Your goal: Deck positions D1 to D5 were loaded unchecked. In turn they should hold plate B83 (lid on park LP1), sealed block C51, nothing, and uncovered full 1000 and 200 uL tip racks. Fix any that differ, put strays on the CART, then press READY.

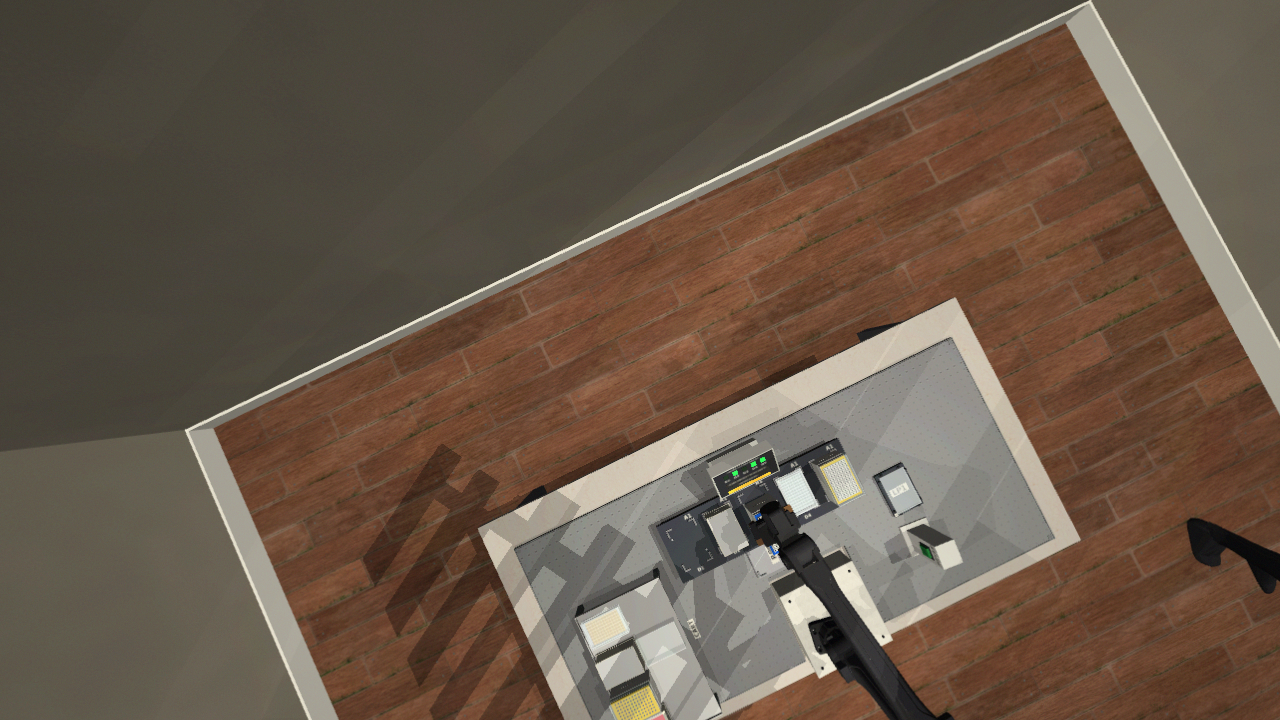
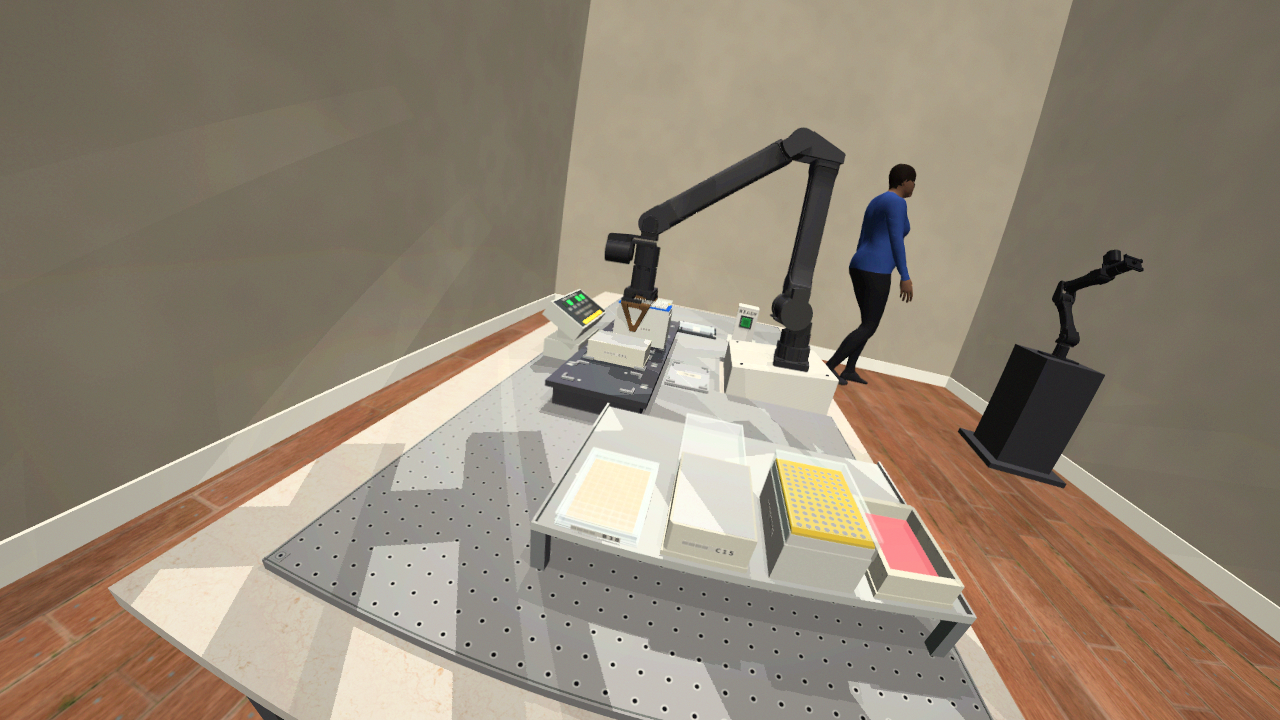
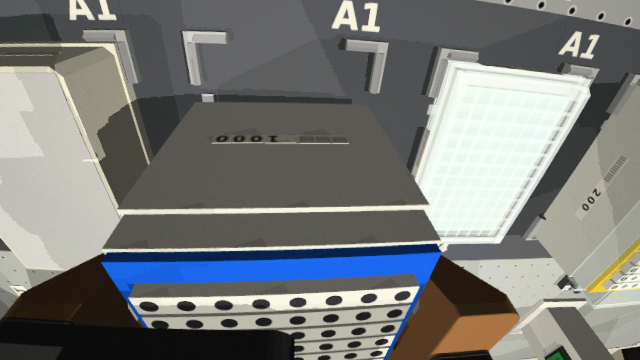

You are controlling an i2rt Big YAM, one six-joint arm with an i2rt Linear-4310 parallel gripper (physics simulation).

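Seen in the pictures: gripper, between the fingertips: (image 2: 636,327); arm's base, origin of its link: (image 1: 830,631) (image 2: 790,362).
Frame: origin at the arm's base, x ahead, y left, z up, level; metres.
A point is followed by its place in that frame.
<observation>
My gripper (image 1: 771,526) {x 0.389, y 0.090, z 0.014 m} (image 2: 636,315) {x 0.389, y 0.090, z 0.014 m} (image 3: 271,260) {x 0.389, y 0.090, z 0.014 m} is shut on the blue-topped 1000 tip rack (image 2: 653,329) {x 0.333, y 0.123, z 0.029 m} (image 3: 280,270) {x 0.430, y 0.094, z 0.077 m}. The rack is upright, low over the D3 area; contact with the deck is hidden. A pale block (image 1: 726,530) {x 0.382, y 0.217, z 0.014 m} (image 2: 617,349) {x 0.366, y 0.255, z 0.005 m} (image 3: 30,125) {x 0.417, y 0.203, z 0.014 m} sits at D2, its code unreadable. A clear-topped white plate (image 1: 796,489) {x 0.429, y -0.030, z -0.016 m} (image 3: 500,150) {x 0.437, y -0.027, z -0.014 m} lies at D4. A yellow-topped 200 tip rack (image 1: 841,479) (image 3: 575,220) stands at D5 under a clear cover. D1 (image 1: 687,548) {x 0.345, y 0.346, z -0.027 m} (image 2: 595,379) {x 0.363, y 0.357, z -0.028 m} holds nothing. A pale lid or plate lies on LP1 (image 1: 898,488) {x 0.324, y -0.359, z -0.061 m}. The READY button (image 1: 927,551) {x 0.156, y -0.344, z 0.015 m} (image 2: 745,322) {x 0.151, y -0.343, z 0.001 m} is green.
A raised tray (image 2: 626,545) {x 0.153, y 0.711, z -0.018 m} carries a tan-welled plate (image 2: 611,494) {x 0.191, y 0.668, z -0.002 m}, block C15 (image 2: 711,514) {x 0.085, y 0.675, z 0.023 m}, a yellow tip rack (image 2: 823,501) {x -0.016, y 0.639, z 0.051 m} and a pink-bottomed box (image 2: 904,544) {x -0.137, y 0.591, z -0.005 m}. A tilted display (image 1: 744,474) {x 0.535, y 0.121, z 0.039 m} (image 2: 580,308) {x 0.529, y 0.128, z 0.038 m} stands behind the deck. A flat park (image 2: 687,375) {x 0.236, y 0.094, z -0.072 m} lies beside the arm's base (image 2: 774,385) {x 0.028, y 0.100, z -0.035 m}.
</observation>
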